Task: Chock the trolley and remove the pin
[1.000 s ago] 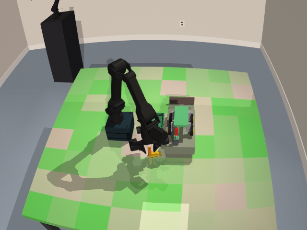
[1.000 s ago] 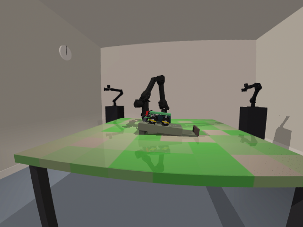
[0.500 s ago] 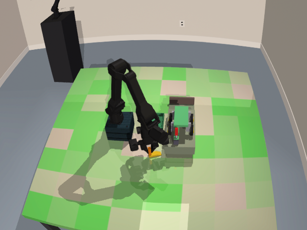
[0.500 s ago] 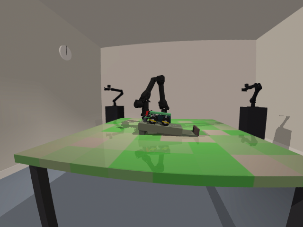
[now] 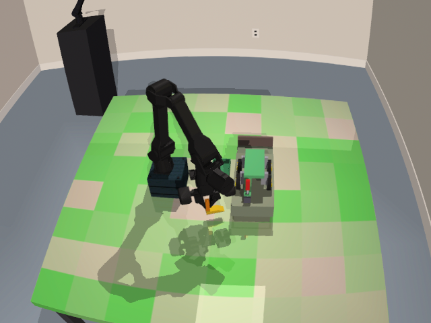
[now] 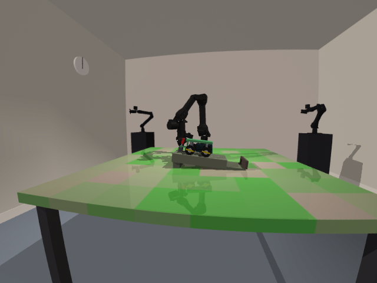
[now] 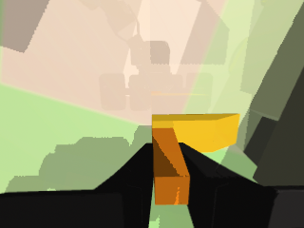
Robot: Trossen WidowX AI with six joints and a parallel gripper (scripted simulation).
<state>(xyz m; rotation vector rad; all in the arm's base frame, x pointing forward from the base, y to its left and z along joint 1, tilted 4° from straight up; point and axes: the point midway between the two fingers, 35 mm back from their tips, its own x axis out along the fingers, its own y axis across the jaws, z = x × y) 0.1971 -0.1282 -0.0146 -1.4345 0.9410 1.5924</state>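
My gripper tip is 24 cm to the right of the green tray and 7 cm above it. Round my gripper tip: yellow chock 2 cm ahead, 1 cm to the left, 1 cm below; then red-headed stop pin 13 cm ahead, 4 cm to the left, 7 cm above; then grey ramp 14 cm ahead, 16 cm to the left, 2 cm below.
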